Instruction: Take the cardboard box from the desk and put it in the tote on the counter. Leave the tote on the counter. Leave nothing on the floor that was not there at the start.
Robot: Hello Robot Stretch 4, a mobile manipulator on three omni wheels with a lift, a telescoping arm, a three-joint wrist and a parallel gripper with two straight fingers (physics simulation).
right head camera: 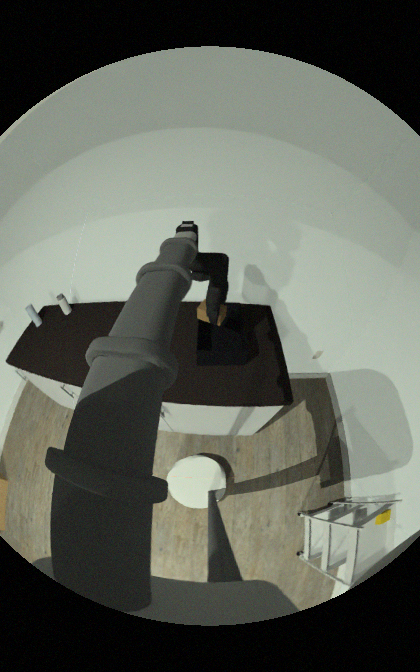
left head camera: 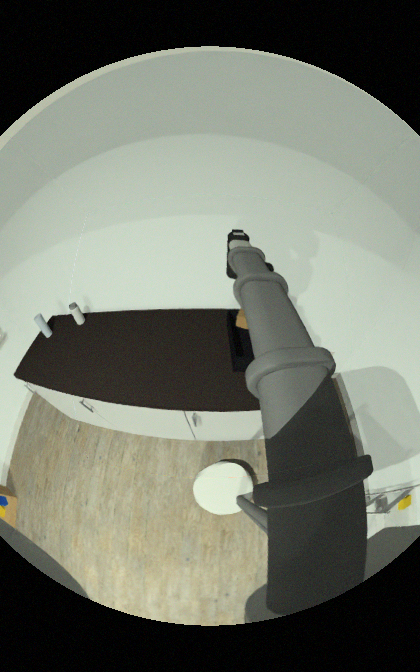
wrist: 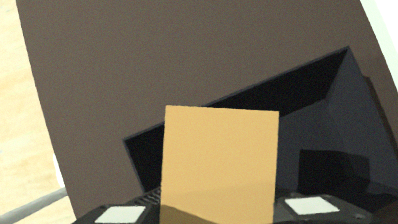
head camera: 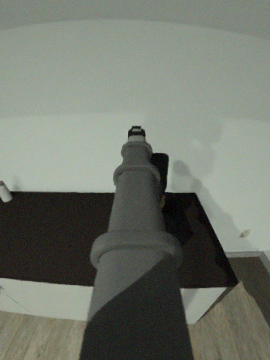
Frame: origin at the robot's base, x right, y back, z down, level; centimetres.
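Seen in the pictures: gripper, fingertip midpoint: (wrist: 212, 197).
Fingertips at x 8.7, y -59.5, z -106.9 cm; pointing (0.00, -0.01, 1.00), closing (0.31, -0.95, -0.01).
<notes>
A point is followed by its place in that frame.
The tan cardboard box (head camera: 163, 201) {x 11.2, y -58.6, z -110.8 cm} (left head camera: 242, 319) (right head camera: 204, 311) (wrist: 220, 155) {x 5.1, y -61.1, z -111.9 cm} is between the fingers of my gripper (right head camera: 215, 314) (wrist: 212, 197) {x 8.7, y -59.5, z -106.9 cm}, which is shut on it. The black tote (left head camera: 241, 361) (right head camera: 225, 345) (wrist: 280, 89) {x 2.5, y -74.5, z -88.5 cm} stands open on the dark counter (head camera: 55, 240) {x -42.3, y -54.6, z -88.2 cm} (left head camera: 150, 355) (right head camera: 270, 367) (wrist: 100, 65) {x -12.2, y -47.9, z -88.2 cm}. In the right head view the box shows at the tote's back edge, near the wall. In the wrist view it covers part of the tote's opening and left wall. How high it hangs above the rim I cannot tell. My arm hides part of the tote in the left head view.
Two small cylinders (left head camera: 43, 326) (left head camera: 77, 314) stand at the counter's far left. A white round disc (left head camera: 223, 488) (right head camera: 196, 481) is low in front of the counter. A white metal rack (right head camera: 352, 555) stands at the lower right. The wall is close behind the counter.
</notes>
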